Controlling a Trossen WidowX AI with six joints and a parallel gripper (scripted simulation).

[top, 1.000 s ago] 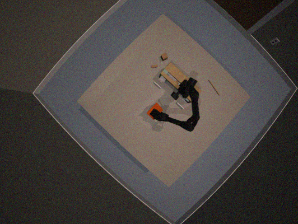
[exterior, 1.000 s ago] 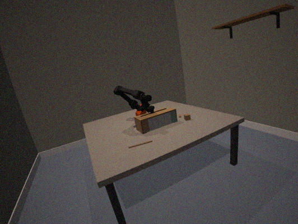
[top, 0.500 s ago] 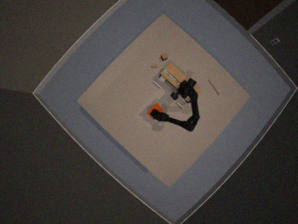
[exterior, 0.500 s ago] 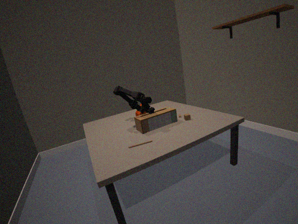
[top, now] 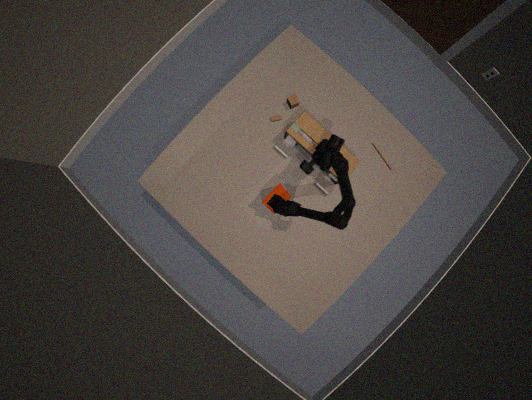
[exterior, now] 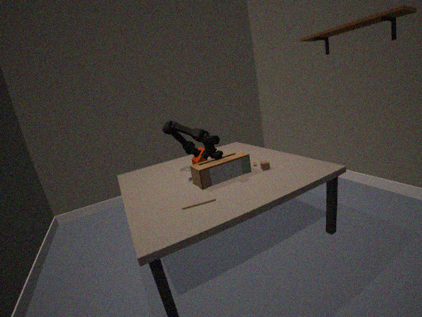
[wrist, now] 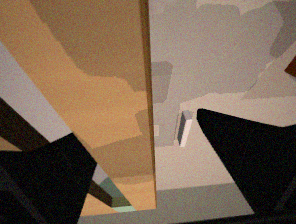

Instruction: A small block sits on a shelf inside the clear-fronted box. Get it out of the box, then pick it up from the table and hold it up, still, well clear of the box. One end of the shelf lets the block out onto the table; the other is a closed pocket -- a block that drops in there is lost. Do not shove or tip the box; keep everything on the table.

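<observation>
My gripper tip is 27 cm to the right of the flat tan piece, 8 cm above it and 7 cm short of it. From my gripper tip the other things lie so: thin wooden stick (33 cm to the right, 29 cm ahead, 8 cm below); then tan cube (25 cm to the left, 20 cm ahead, 6 cm below).
</observation>
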